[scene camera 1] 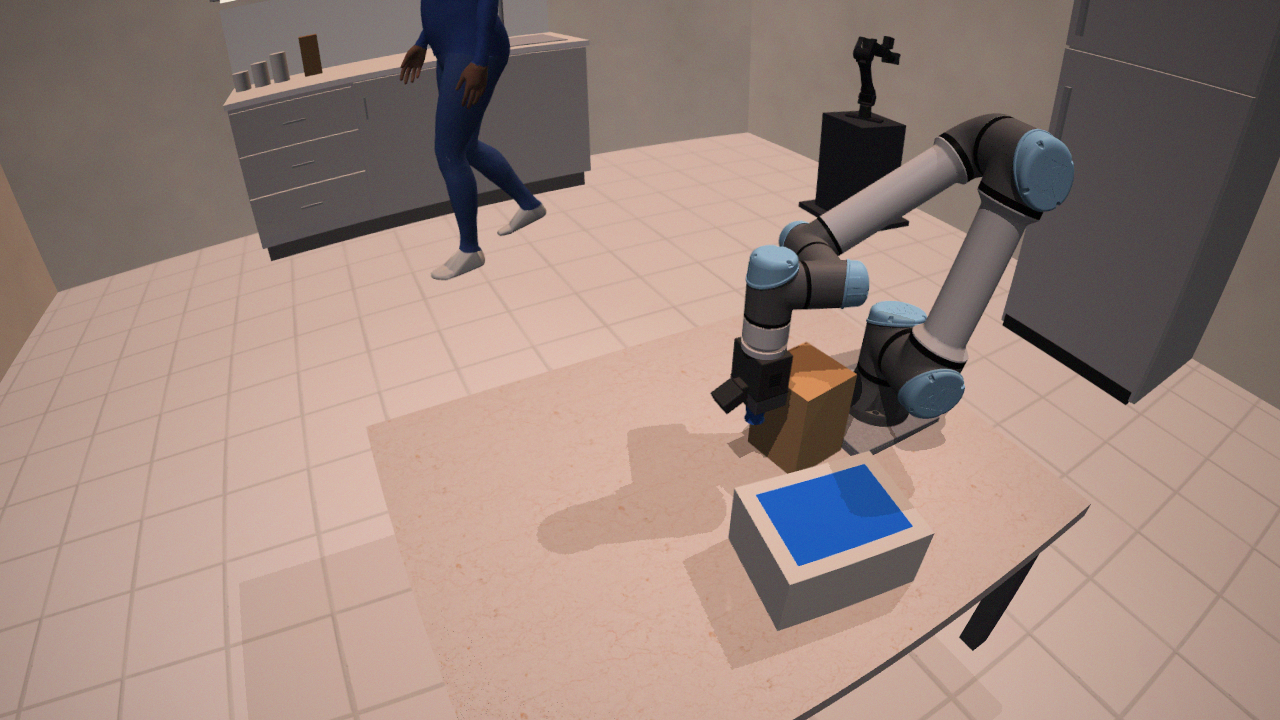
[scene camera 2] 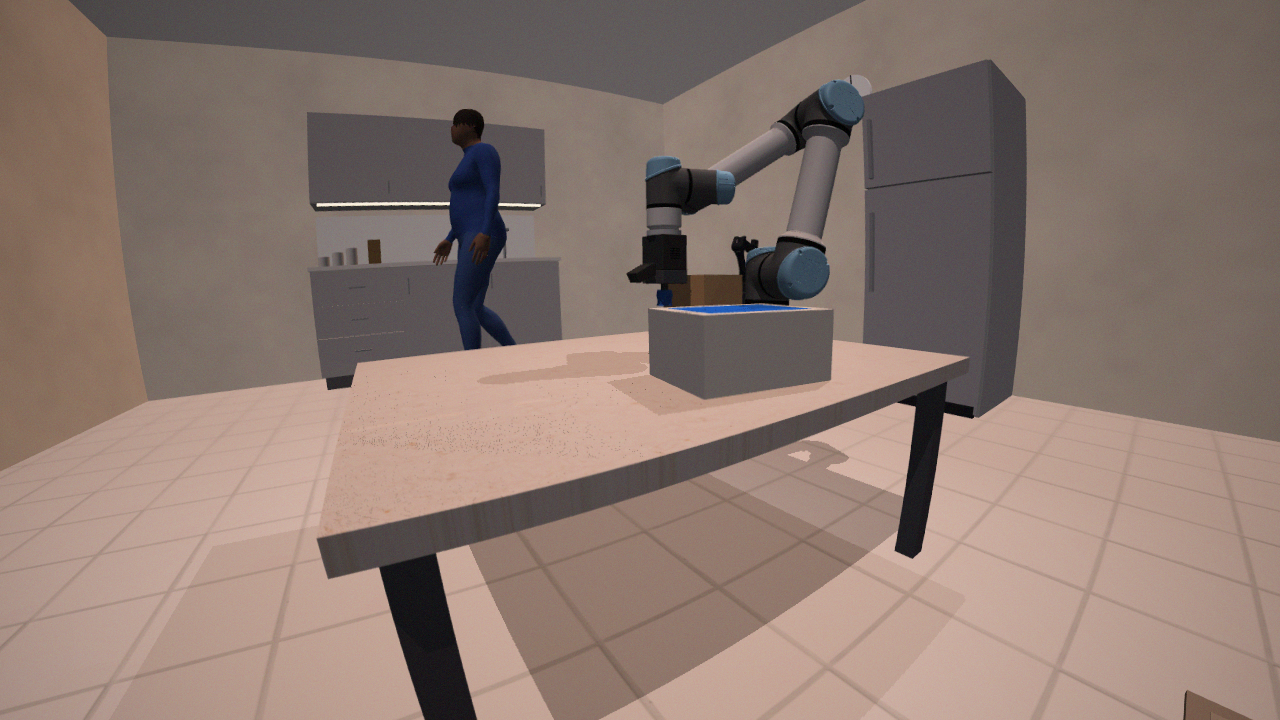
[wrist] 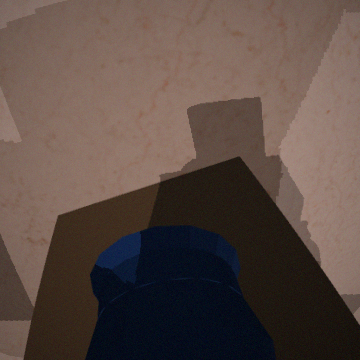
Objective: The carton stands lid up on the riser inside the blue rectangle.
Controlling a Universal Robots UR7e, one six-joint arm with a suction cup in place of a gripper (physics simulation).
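Where they show: hand, tool point: [scene camera 1: 754, 418] [scene camera 2: 664, 305] [wrist: 166, 282]; arm's base, link origin: [scene camera 1: 875, 404].
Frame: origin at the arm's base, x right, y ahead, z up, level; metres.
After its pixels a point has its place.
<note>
A brown carton [scene camera 1: 810, 420] {x -0.086, y 0.255, z 0.115 m} [scene camera 2: 706, 287] {x -0.087, y 0.263, z 0.136 m} [wrist: 89, 232] {x -0.061, y 0.275, z 0.013 m} stands upright on the table [scene camera 1: 555, 609] {x -0.174, y 0.757, z -0.016 m} [scene camera 2: 500, 429] {x -0.327, y 0.756, z -0.016 m} [wrist: 107, 89] {x -0.036, y 0.348, z -0.016 m}, just in front of the arm's base. Behind the grey riser [scene camera 1: 850, 582] {x -0.368, y 0.365, z 0.054 m} [scene camera 2: 737, 349] {x -0.361, y 0.418, z 0.052 m} only its top shows in the second scene view. The riser's top carries the blue rectangle [scene camera 1: 832, 512] {x -0.271, y 0.341, z 0.104 m} [scene camera 2: 733, 309] {x -0.290, y 0.364, z 0.104 m}, which is bare. My suction cup [scene camera 1: 755, 417] [scene camera 2: 663, 297] [wrist: 164, 257] points straight down beside the carton's left side face, part-way down its height. Its mouth faces the table and is sealed on nothing.
A person in blue [scene camera 1: 465, 116] [scene camera 2: 475, 232] walks by the kitchen counter [scene camera 1: 357, 152] at the back. A grey fridge [scene camera 1: 1155, 179] [scene camera 2: 939, 242] stands right of the table. A black pedestal [scene camera 1: 859, 156] stands behind the arm.
</note>
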